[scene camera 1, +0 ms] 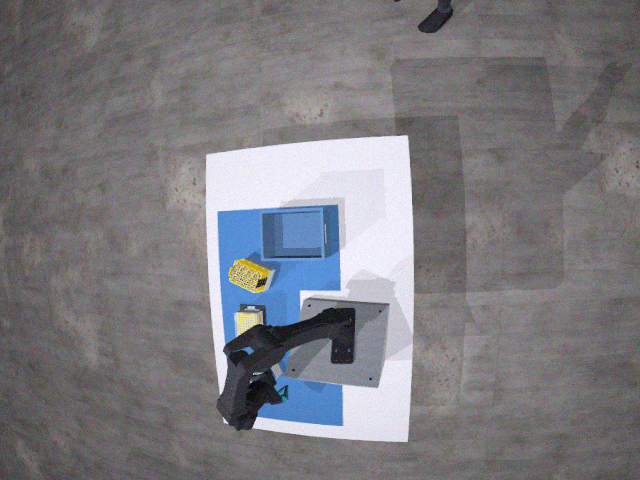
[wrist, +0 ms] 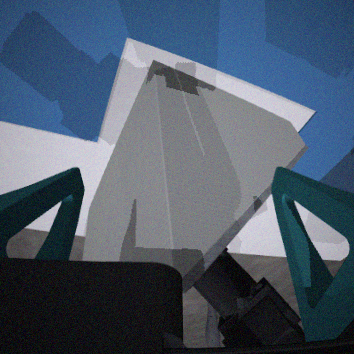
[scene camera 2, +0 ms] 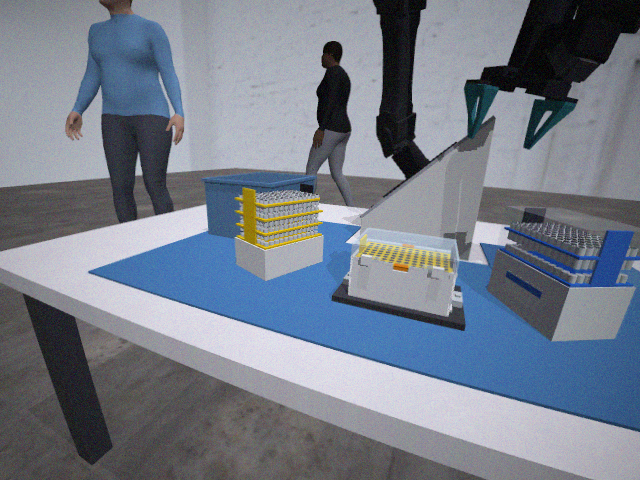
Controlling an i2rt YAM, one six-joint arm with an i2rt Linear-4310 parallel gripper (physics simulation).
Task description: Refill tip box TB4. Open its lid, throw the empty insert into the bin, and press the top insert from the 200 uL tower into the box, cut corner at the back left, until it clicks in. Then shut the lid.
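Note:
The tip box (scene camera 1: 249,321) (scene camera 2: 400,285) is white with an orange front catch and stands on a dark holder (scene camera 2: 392,310). Its clear lid is down over a yellow perforated insert. The arm covers part of the box in scene camera 1. A yellow tower (scene camera 1: 250,275) (scene camera 2: 279,219) of several tip-filled inserts stands on a white base beside it. The blue bin (scene camera 1: 266,235) (scene camera 2: 219,206) stands behind the yellow tower. My gripper (scene camera 2: 499,142) (wrist: 177,177) is open and empty, high above the mat, between the box and the blue tower in scene camera 2.
A blue tower (scene camera 2: 573,258) with tips stands right of the box in scene camera 2, with a clear cover behind it. The grey sloped arm mount (scene camera 1: 367,335) (scene camera 2: 429,206) (wrist: 200,200) rises behind the box. A blue mat (scene camera 1: 310,408) (scene camera 2: 170,273) lies on the white table (scene camera 1: 372,206).

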